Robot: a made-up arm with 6 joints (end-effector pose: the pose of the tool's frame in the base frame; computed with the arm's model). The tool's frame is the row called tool. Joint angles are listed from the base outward.
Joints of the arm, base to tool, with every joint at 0 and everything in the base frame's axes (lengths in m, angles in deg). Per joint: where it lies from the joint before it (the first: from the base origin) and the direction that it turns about. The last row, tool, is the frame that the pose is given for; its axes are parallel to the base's.
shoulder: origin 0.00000 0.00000 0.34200 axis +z
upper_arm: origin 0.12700 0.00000 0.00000 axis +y
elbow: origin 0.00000 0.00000 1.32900 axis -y
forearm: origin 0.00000 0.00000 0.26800 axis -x
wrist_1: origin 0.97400 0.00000 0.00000 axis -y
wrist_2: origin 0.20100 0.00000 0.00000 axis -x
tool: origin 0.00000 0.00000 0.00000
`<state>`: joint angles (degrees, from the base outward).
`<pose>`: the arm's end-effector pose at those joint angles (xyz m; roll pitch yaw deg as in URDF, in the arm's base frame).
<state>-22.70 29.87 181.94 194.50 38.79 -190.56</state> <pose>-0.2691 0.0784 1.8950 159.91 -64.28 178.49</pose>
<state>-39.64 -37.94 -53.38 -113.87 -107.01 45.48</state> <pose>0.3309 -0.0459 1.4798 53.57 -26.80 61.93</pose>
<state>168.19 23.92 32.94 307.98 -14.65 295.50</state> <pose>-1.7532 0.3257 1.9738 115.62 0.12 179.69</pose>
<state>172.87 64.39 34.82 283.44 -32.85 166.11</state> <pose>-2.4335 0.1975 0.5635 -69.51 31.62 -148.85</pose>
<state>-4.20 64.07 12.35 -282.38 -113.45 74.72</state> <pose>2.0367 -0.3302 0.3629 143.33 -10.98 -118.31</pose>
